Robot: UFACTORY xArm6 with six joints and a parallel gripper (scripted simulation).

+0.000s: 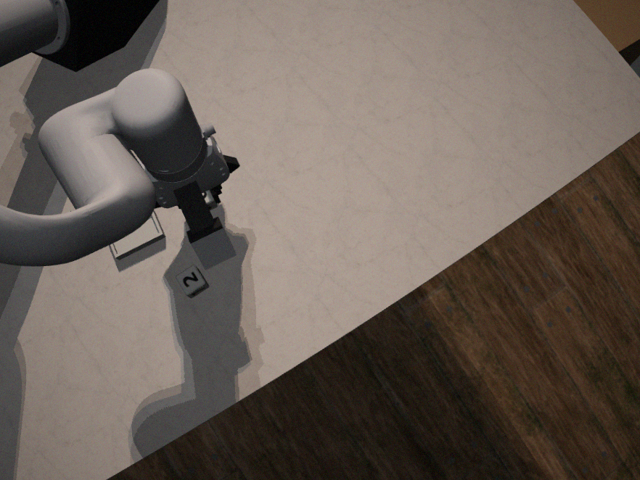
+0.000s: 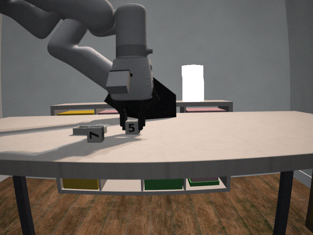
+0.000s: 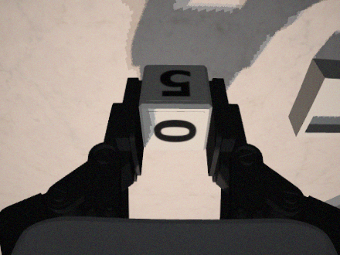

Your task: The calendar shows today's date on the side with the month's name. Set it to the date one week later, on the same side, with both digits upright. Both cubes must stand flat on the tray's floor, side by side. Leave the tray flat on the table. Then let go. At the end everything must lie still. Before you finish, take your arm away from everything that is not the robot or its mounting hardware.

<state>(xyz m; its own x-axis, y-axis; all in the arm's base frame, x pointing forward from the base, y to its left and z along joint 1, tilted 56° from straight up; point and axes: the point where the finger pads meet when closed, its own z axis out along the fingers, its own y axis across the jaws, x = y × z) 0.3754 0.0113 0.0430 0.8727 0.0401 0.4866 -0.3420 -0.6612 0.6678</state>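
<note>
My gripper is now 90 mm to the left of the white cube, 70 mm short of it and 10 mm above it. The rest, counted from my hand: grey tray: 100 mm to the right, 40 mm behind, 20 mm below.
</note>
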